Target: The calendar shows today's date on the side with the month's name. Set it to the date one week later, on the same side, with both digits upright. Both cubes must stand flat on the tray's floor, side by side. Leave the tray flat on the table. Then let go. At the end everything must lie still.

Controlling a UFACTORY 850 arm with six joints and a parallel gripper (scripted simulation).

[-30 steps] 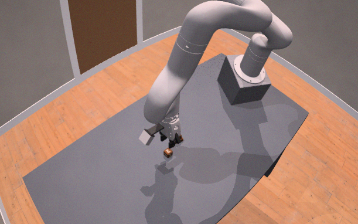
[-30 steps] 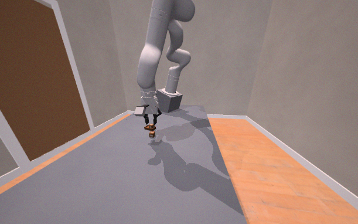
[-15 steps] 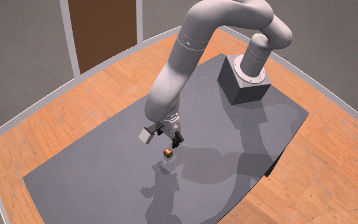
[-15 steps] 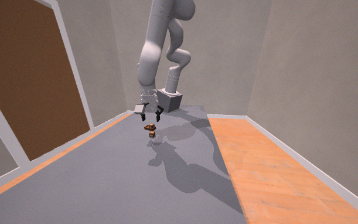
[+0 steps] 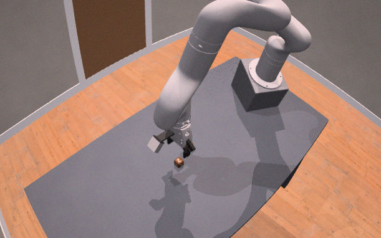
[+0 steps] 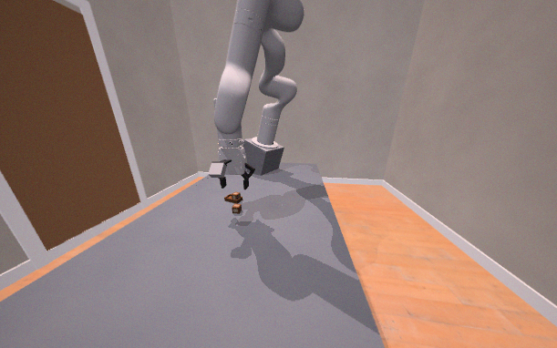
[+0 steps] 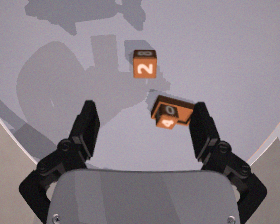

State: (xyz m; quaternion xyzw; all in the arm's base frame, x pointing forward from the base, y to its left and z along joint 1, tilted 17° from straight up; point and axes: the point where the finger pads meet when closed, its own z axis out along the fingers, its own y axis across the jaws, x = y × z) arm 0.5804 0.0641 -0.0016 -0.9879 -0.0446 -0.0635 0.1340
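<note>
Now: the number cube 110 mm below my hand. From my hand the other things lie so: brown wooden calendar tray: 90 mm behind, 60 mm to the right, 110 mm below.
</note>
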